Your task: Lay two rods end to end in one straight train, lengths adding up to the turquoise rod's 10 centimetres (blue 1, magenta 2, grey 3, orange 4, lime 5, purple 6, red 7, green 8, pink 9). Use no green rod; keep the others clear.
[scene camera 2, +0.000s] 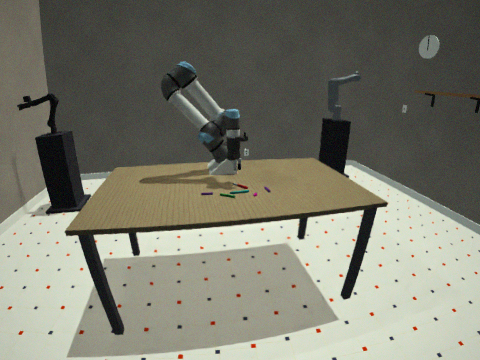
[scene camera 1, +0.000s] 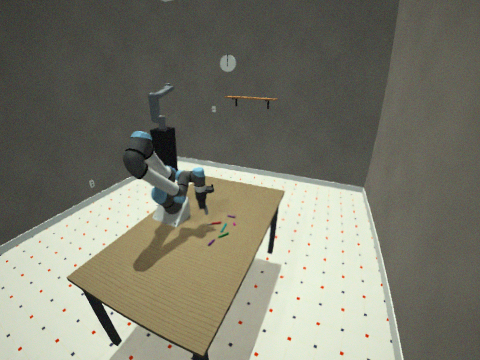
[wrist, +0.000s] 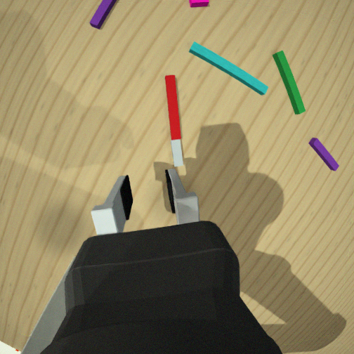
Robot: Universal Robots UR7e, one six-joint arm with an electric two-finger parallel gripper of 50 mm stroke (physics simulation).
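Seen in the pictures: gripper, fingertip midpoint: [scene camera 2: 237, 170] [scene camera 1: 206, 213]; arm's base, origin of the base link: [scene camera 2: 225, 155] [scene camera 1: 173, 204].
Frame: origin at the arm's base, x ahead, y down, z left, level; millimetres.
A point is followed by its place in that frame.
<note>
The red rod [scene camera 1: 216, 223] {x 336, y 99, z 23 mm} [scene camera 2: 242, 186] {x 337, y 96, z 25 mm} [wrist: 173, 107] and the light grey rod [wrist: 177, 153] lie flat end to end in what looks like one straight line. Their facing ends appear to touch in the wrist view. The turquoise rod [scene camera 1: 223, 228] {x 408, y 94, z -21 mm} [scene camera 2: 239, 192] {x 411, y 98, z -13 mm} [wrist: 228, 68] lies apart, at a slant beside the red rod. My gripper [scene camera 1: 205, 212] {x 262, y 23, z 15 mm} [wrist: 148, 185] is partly open and empty, above the table. In the wrist view its right fingertip shows close to the grey rod's free end, with the rod outside the fingers.
The green rod [scene camera 1: 223, 235] {x 435, y 97, z -91 mm} [scene camera 2: 227, 195] {x 439, y 96, z -84 mm} [wrist: 289, 82] lies beyond the turquoise rod. One purple rod [scene camera 1: 211, 242] {x 390, y 95, z -188 mm} [scene camera 2: 207, 193] {x 391, y 96, z -181 mm} [wrist: 324, 154] lies near it; another purple rod [scene camera 1: 231, 216] {x 408, y 96, z 144 mm} [scene camera 2: 267, 189] {x 417, y 94, z 144 mm} [wrist: 103, 13] and a magenta rod [scene camera 1: 234, 224] {x 462, y 99, z 58 mm} [scene camera 2: 255, 194] {x 463, y 95, z 59 mm} [wrist: 199, 3] lie apart.
</note>
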